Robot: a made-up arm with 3 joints. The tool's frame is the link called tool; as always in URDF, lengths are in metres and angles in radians.
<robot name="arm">
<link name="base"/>
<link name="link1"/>
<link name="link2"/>
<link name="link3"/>
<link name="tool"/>
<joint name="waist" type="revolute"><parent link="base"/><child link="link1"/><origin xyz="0.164 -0.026 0.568" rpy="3.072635 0.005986 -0.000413"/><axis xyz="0 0 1"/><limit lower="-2.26" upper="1.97" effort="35" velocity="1.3"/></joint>
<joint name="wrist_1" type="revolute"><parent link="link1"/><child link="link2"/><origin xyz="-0.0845 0.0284 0.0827" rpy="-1.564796 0 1.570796"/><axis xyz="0 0 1"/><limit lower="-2.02" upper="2.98" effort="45" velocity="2.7"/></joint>
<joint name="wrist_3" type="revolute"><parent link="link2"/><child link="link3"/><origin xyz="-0.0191 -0.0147 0.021" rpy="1.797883 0.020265 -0.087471"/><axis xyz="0 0 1"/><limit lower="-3.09" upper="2.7" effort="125" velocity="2.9"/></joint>
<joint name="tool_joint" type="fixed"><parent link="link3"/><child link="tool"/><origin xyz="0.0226 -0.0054 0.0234" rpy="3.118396 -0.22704 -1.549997"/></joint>
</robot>
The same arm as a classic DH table. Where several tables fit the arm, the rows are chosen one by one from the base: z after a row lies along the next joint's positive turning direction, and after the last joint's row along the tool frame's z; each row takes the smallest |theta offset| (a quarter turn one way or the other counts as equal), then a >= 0, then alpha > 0; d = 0 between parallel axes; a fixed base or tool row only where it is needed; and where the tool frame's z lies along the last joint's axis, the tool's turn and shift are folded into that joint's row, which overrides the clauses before.
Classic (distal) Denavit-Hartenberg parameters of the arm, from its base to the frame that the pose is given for. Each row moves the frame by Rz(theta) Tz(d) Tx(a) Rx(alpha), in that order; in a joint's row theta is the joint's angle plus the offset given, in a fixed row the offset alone. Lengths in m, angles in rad.
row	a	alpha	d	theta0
base (fixed)	0.1656	3.0724	0.7364	-0.0869
waist	0.0284	-1.5648	0.251	1.4841
wrist_1	-0.0177	1.7978	0.1093	-0.0922
wrist_3	0.023	2.9134	0.0554	-0.1027
tool (fixed)	0	0	0.0156	1.4707
Joint limits (rad, base to tool): -2.26..1.97 -2.02..2.98 -3.09..2.7

